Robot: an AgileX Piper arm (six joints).
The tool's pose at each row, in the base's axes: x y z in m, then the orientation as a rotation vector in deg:
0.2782, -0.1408, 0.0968, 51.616, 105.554, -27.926
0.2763, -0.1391, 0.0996, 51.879, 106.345, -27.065
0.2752, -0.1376, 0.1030, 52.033, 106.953, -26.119
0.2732, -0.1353, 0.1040, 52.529, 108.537, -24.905
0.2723, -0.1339, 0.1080, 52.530, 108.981, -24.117
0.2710, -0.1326, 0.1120, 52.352, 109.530, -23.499
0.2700, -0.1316, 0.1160, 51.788, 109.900, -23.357
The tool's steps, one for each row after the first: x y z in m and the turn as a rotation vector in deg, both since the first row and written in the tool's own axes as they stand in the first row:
-0.0015, -0.0002, -0.0035, -0.408, 0.944, 0.189
-0.0037, 0.0002, -0.0066, -0.937, 1.709, 0.430
-0.0033, 0.0002, -0.0098, -1.401, 3.501, 0.558
-0.0062, 0.0006, -0.0130, -1.902, 4.042, 0.709
-0.0090, 0.0007, -0.0164, -2.371, 4.572, 0.640
-0.0120, 0.0008, -0.0194, -2.730, 4.705, 0.226

